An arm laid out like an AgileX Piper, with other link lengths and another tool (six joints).
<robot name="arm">
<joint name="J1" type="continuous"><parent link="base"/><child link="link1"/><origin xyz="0 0 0.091" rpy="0 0 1.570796"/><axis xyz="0 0 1"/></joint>
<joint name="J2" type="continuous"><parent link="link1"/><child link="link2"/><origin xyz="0 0 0" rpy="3.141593 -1.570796 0"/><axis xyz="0 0 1"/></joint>
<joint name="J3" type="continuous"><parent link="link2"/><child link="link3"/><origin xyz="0.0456 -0.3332 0" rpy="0 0 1.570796"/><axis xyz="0 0 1"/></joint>
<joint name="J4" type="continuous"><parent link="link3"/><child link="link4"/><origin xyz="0.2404 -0.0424 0" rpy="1.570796 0 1.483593"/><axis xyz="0 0 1"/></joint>
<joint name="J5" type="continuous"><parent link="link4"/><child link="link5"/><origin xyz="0 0 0" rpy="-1.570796 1.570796 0"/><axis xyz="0 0 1"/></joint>
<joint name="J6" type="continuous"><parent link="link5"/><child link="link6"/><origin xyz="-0.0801 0 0" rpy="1.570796 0 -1.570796"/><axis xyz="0 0 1"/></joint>
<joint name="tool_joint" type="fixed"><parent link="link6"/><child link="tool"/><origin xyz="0.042 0.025 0.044" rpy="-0.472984 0 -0.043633"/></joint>
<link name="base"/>
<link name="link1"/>
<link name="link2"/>
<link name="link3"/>
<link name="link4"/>
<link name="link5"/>
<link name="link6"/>
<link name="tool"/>
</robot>
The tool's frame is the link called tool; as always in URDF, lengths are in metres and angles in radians. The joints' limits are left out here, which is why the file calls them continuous.
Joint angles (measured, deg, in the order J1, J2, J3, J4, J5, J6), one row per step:
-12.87 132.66 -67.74 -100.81 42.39 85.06
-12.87 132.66 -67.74 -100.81 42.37 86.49
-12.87 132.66 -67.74 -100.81 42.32 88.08
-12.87 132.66 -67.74 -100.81 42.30 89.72
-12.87 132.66 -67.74 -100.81 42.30 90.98
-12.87 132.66 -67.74 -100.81 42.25 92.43
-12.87 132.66 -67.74 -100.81 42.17 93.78
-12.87 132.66 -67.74 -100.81 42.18 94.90
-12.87 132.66 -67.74 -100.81 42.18 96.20
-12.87 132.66 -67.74 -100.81 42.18 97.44
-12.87 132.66 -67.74 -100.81 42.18 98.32
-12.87 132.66 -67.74 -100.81 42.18 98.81
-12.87 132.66 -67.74 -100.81 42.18 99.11
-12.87 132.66 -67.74 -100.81 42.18 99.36
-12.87 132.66 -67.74 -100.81 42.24 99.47
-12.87 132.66 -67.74 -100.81 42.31 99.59
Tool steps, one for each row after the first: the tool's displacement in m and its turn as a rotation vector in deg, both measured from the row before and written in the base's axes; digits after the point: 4 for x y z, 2 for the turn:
0.0009 0.0007 -0.0005 0.48 -1.08 -0.81
0.0010 0.0009 -0.0005 0.55 -1.20 -0.89
0.0011 0.0008 -0.0005 0.54 -1.23 -0.94
0.0008 0.0006 -0.0003 0.40 -0.95 -0.73
0.0010 0.0008 -0.0004 0.51 -1.09 -0.81
0.0010 0.0008 -0.0004 0.50 -1.01 -0.74
0.0008 0.0005 -0.0002 0.35 -0.84 -0.65
0.0009 0.0006 -0.0003 0.42 -0.97 -0.75
0.0009 0.0006 -0.0002 0.40 -0.93 -0.72
0.0006 0.0004 -0.0002 0.28 -0.66 -0.51
0.0004 0.0002 -0.0001 0.16 -0.37 -0.28
0.0002 0.0001 0.0000 0.10 -0.22 -0.17
0.0002 0.0001 0.0000 0.08 -0.19 -0.14
0.0000 -0.0001 0.0000 -0.02 -0.08 -0.09
0.0000 -0.0001 0.0001 -0.02 -0.09 -0.10

